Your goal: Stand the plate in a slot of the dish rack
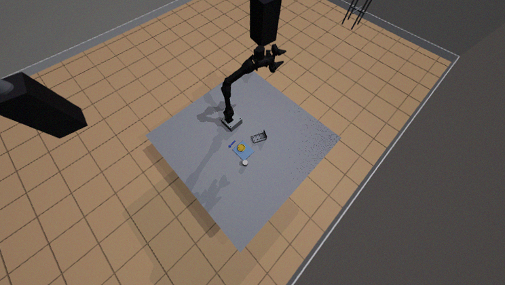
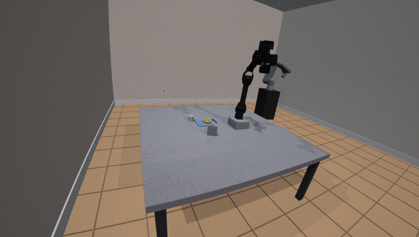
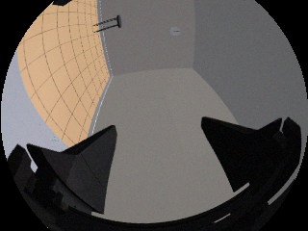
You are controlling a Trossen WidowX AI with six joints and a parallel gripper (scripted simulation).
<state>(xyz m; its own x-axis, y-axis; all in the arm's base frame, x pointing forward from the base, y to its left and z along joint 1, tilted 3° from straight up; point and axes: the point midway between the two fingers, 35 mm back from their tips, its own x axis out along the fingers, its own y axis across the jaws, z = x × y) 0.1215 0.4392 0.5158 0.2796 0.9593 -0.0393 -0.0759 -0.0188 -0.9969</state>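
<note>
Now: the yellow plate 17 cm ahead of my gripper tip, 51 cm to the right of it and 59 cm below it. Round my gripper tip: blue mat (20 cm ahead, 51 cm to the right, 60 cm below); white cup (31 cm ahead, 57 cm to the right, 58 cm below); grey dish rack (18 cm ahead, 32 cm to the right, 58 cm below).
</note>
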